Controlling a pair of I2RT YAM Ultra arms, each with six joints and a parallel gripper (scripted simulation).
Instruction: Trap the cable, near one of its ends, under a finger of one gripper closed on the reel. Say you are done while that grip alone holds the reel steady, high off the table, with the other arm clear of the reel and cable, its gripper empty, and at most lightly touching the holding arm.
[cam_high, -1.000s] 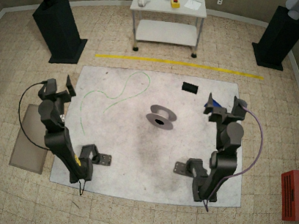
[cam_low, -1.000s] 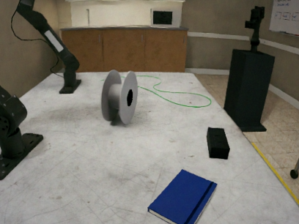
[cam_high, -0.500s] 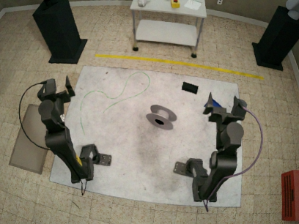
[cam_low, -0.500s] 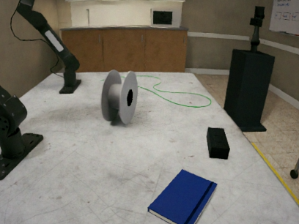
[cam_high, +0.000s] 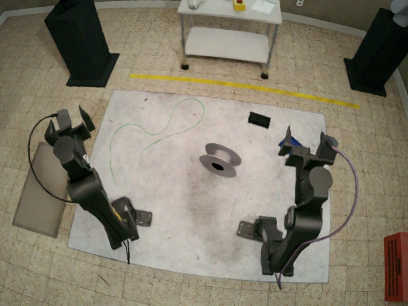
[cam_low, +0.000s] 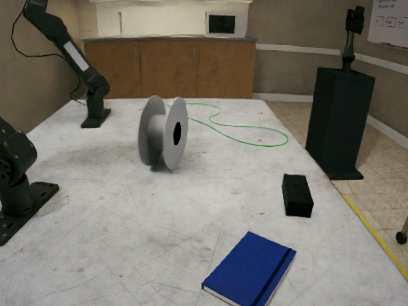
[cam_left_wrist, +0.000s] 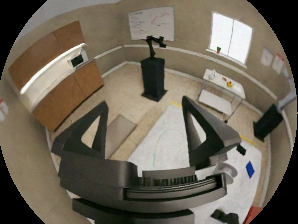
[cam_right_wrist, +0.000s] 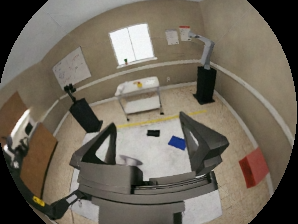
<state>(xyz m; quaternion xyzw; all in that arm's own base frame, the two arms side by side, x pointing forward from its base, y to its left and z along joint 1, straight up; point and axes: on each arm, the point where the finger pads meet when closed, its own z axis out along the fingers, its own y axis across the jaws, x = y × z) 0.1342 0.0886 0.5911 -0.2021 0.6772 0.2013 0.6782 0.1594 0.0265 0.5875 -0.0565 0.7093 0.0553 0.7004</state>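
My right gripper is now 500 mm above the grey reel, 210 mm to the right of it and 120 mm short of it. From my right hand the other things lie so: black block (570 mm below, 400 mm ahead, 40 mm to the left); then blue notebook (580 mm below, 280 mm ahead, 140 mm to the right).
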